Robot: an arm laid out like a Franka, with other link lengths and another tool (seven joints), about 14 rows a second.
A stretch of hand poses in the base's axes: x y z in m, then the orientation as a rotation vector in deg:
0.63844, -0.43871, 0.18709, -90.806, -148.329, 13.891
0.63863, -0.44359, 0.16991, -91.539, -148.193, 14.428
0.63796, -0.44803, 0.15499, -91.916, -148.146, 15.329
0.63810, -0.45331, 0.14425, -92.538, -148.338, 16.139
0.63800, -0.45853, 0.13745, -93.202, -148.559, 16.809
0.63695, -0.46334, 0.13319, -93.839, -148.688, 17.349
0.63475, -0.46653, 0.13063, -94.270, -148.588, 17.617
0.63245, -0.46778, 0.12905, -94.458, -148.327, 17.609
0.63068, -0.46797, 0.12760, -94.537, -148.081, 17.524
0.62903, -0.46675, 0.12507, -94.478, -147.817, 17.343
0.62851, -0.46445, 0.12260, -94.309, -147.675, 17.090
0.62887, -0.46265, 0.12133, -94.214, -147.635, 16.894
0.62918, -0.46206, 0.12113, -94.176, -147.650, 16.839
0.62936, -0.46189, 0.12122, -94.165, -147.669, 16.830
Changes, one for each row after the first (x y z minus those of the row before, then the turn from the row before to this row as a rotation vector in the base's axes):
0.00019, -0.00488, -0.01718, -0.486, -0.107, -0.413
-0.00067, -0.00444, -0.01492, -0.632, 0.096, -0.179
0.00014, -0.00528, -0.01074, -0.740, -0.226, -0.207
-0.00010, -0.00522, -0.00680, -0.679, -0.310, -0.218
-0.00105, -0.00481, -0.00426, -0.559, -0.268, -0.246
-0.00220, -0.00319, -0.00256, -0.250, -0.075, -0.248
-0.00230, -0.00125, -0.00158, 0.047, 0.088, -0.204
-0.00177, -0.00019, -0.00145, 0.119, 0.112, -0.147
-0.00165, 0.00122, -0.00253, 0.225, 0.169, -0.090
-0.00052, 0.00230, -0.00247, 0.255, 0.118, 0.015
0.00036, 0.00180, -0.00127, 0.161, 0.023, 0.024
0.00031, 0.00059, -0.00020, 0.039, -0.006, 0.023
0.00018, 0.00017, 0.00009, 0.002, -0.010, 0.013

